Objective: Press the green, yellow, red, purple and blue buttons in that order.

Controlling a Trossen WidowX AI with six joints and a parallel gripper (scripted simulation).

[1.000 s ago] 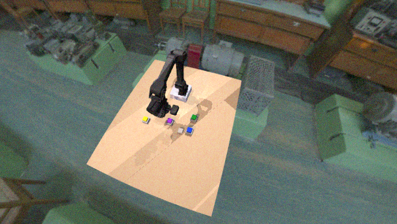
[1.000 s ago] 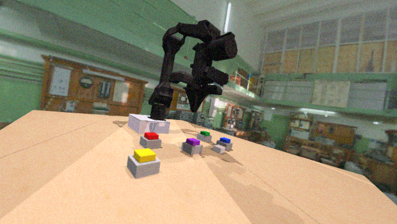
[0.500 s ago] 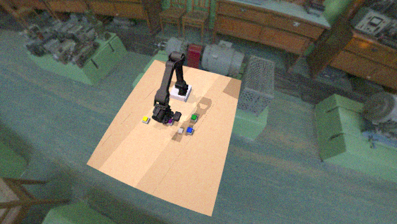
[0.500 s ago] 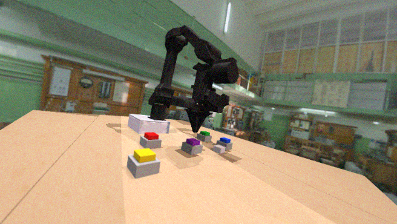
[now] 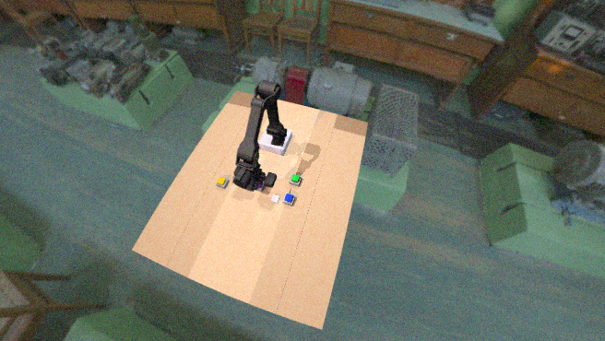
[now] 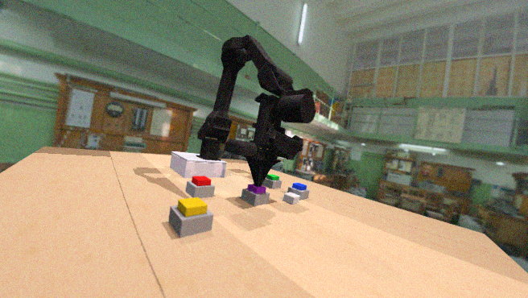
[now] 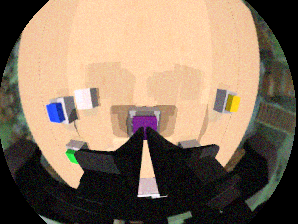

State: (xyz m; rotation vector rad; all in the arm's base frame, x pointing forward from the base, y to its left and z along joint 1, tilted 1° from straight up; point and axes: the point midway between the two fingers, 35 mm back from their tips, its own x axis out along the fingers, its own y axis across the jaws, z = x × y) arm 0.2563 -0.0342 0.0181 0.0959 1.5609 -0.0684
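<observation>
Now: the purple button 10 mm below my gripper tip. Round my gripper tip: blue button: 160 mm to the left, 40 mm ahead, 10 mm below; then red button: 90 mm to the right, 90 mm behind, 10 mm below; then white block: 90 mm to the left, 50 mm ahead, 30 mm below.
</observation>
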